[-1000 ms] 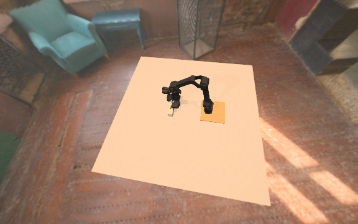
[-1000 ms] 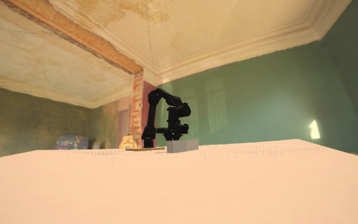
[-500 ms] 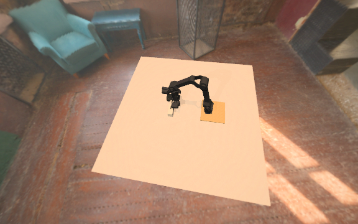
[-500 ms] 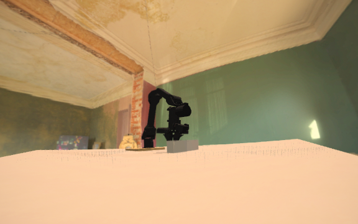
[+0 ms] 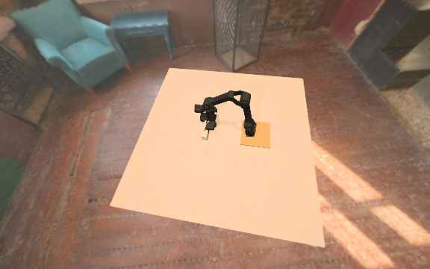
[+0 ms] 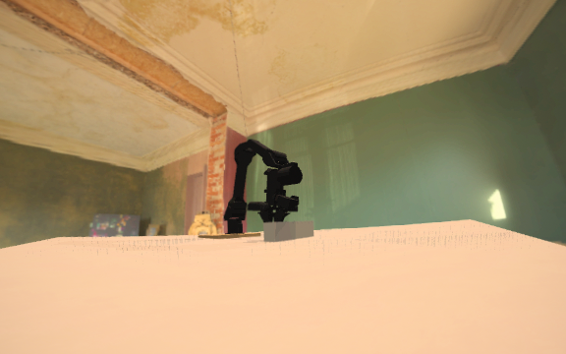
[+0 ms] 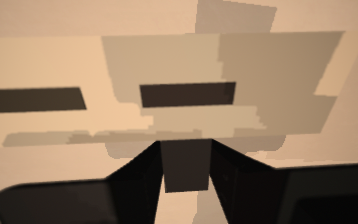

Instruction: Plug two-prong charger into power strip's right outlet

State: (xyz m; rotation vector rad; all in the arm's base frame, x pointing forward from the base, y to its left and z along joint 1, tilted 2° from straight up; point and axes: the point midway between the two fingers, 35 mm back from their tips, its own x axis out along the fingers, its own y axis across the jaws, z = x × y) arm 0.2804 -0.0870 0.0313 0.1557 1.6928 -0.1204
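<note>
Now: the black two-prong charger 2 cm ahead of my gripper tip and 1 cm above it.
</note>
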